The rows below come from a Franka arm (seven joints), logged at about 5 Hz.
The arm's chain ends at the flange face. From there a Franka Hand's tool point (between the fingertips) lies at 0.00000 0.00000 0.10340 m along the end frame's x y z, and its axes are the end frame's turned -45 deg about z.
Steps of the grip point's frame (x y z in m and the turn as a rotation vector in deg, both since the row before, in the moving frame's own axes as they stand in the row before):
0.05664, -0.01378, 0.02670, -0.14, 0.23, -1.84
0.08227, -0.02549, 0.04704, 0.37, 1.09, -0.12
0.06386, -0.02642, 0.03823, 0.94, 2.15, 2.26
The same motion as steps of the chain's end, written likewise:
0.02984, -0.04967, 0.02670, 0.06, 0.26, -1.84
0.03923, -0.07433, 0.04706, 1.03, 0.51, -0.12
0.02485, -0.05993, 0.03832, 2.18, 0.86, 2.26

